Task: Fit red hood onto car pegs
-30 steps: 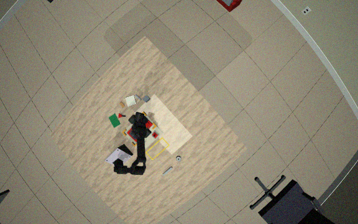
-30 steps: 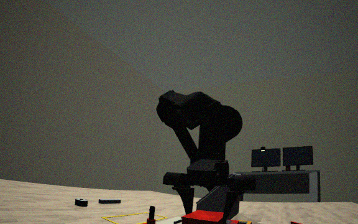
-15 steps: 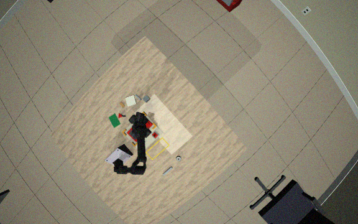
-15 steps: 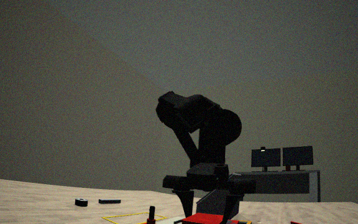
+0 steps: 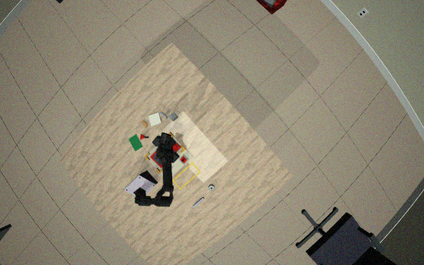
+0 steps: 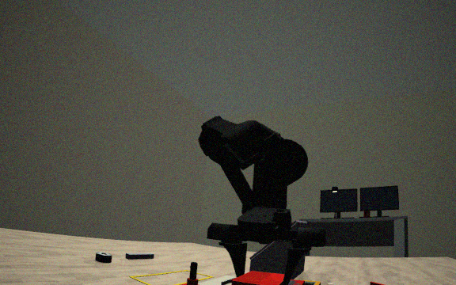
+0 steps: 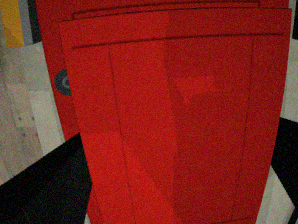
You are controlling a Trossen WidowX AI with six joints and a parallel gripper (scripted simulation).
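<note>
Right now my gripper tip is 10 mm below the red hood. The rest, counted from my gripper tip: white block (40 mm ahead, 220 mm to the left, 30 mm below); grey block (150 mm ahead, 150 mm to the left, 20 mm below); grey engine block (10 mm below).
</note>
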